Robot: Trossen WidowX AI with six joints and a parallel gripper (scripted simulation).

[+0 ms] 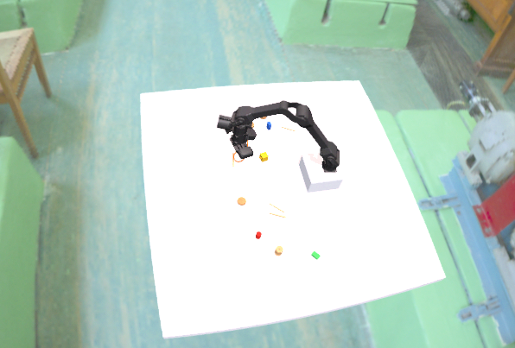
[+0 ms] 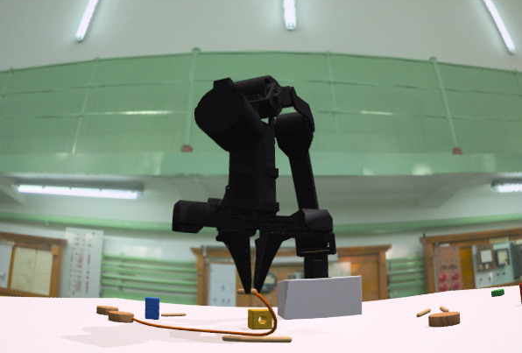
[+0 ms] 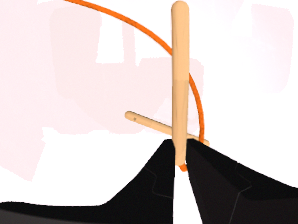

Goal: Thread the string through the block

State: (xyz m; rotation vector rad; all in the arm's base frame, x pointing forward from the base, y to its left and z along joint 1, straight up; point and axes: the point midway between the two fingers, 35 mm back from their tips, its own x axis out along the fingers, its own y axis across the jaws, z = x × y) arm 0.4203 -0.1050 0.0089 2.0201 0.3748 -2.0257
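The yellow wooden block lies 13 cm behind my gripper tip and 4 cm below it. From my gripper tip the other things lie so: blue block (18 cm behind, 19 cm to the right, 4 cm below); then red piece (7 cm behind, 41 cm to the left, 4 cm below); then wooden cylinder (15 cm behind, 49 cm to the left, 4 cm below).
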